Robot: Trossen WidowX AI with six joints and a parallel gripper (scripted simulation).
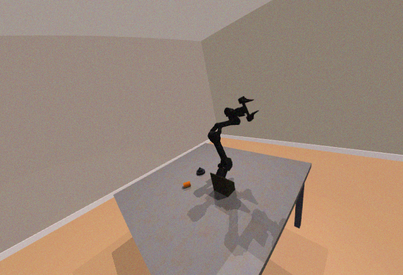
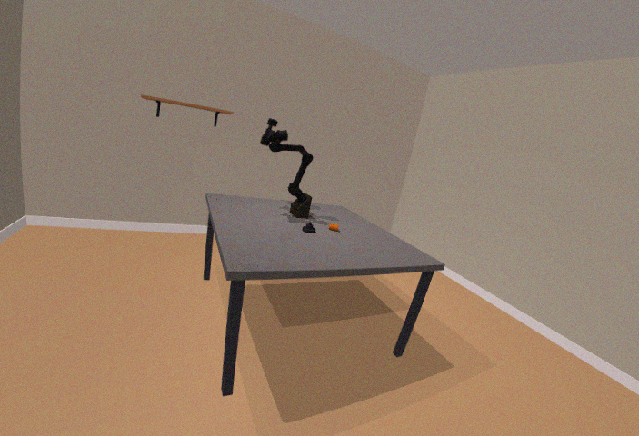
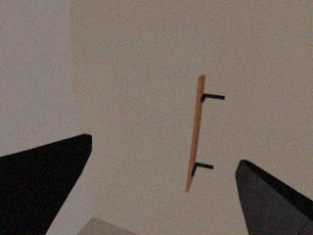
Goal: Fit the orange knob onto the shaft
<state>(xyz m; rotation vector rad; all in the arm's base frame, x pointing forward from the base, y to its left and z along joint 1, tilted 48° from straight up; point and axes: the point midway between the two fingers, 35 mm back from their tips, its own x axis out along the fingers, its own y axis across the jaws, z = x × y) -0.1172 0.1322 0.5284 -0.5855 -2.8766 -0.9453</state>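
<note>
The orange knob lies 50 cm ahead of my gripper tip, 40 cm to the left of it and 56 cm below it. The rest, counted from my gripper tip: pedestal with shaft 52 cm ahead, 19 cm to the left, 55 cm below.
</note>
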